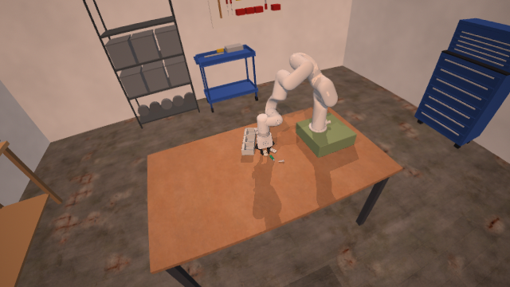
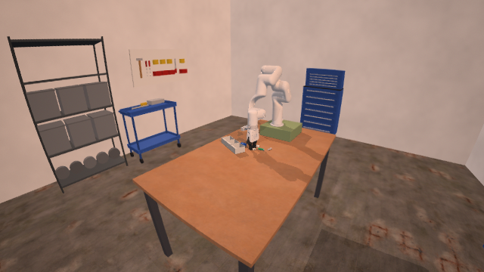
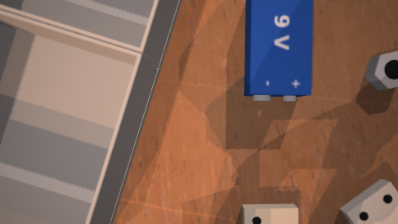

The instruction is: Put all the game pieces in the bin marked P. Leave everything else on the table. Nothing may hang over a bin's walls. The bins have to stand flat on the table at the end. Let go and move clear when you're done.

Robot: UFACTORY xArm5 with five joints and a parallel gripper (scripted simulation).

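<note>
My hand is 6 cm short of the bin marked P and 15 cm to the left of it. From my hand the other things lie so: green piece 2 cm behind, 7 cm to the left, 1 cm below; blue block battery 1 cm behind, 9 cm to the right, 1 cm below; cream domino 2 cm below.
</note>
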